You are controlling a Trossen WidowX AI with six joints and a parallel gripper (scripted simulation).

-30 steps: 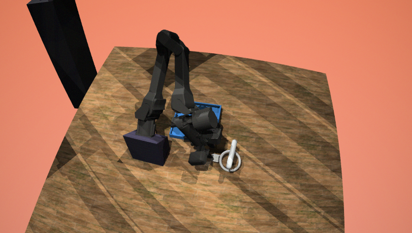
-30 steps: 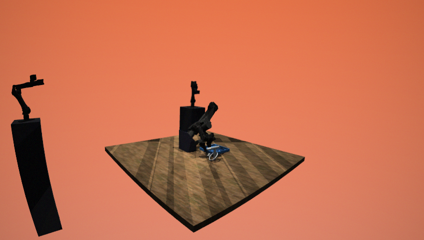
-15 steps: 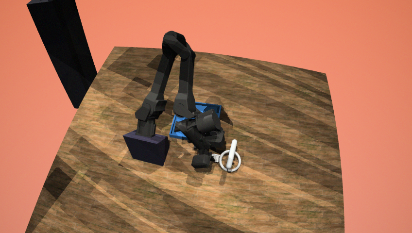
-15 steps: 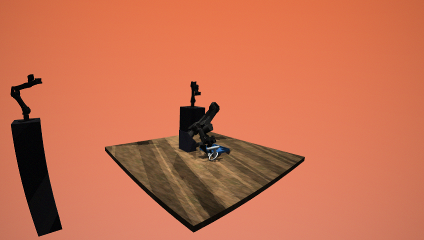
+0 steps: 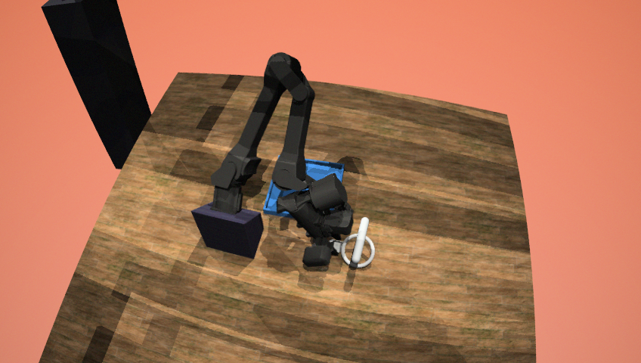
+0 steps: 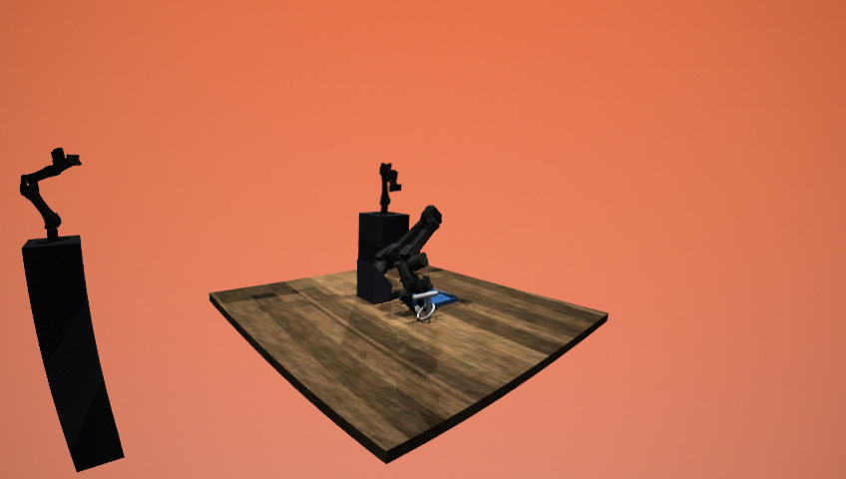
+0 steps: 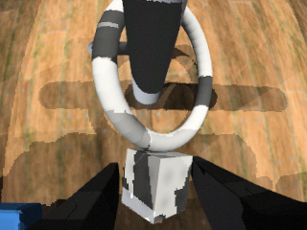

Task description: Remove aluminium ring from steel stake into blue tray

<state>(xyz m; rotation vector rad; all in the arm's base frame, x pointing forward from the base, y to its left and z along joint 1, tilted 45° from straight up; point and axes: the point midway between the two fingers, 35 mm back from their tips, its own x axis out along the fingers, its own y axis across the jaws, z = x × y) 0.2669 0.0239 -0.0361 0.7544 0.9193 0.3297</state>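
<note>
My gripper tip is now 40 mm short of the aluminium ring, 10 mm to the left of it and 10 mm below it. From my gripper tip the other things lie so: blue tray (170 mm to the left, 110 mm behind, 10 mm below).
</note>
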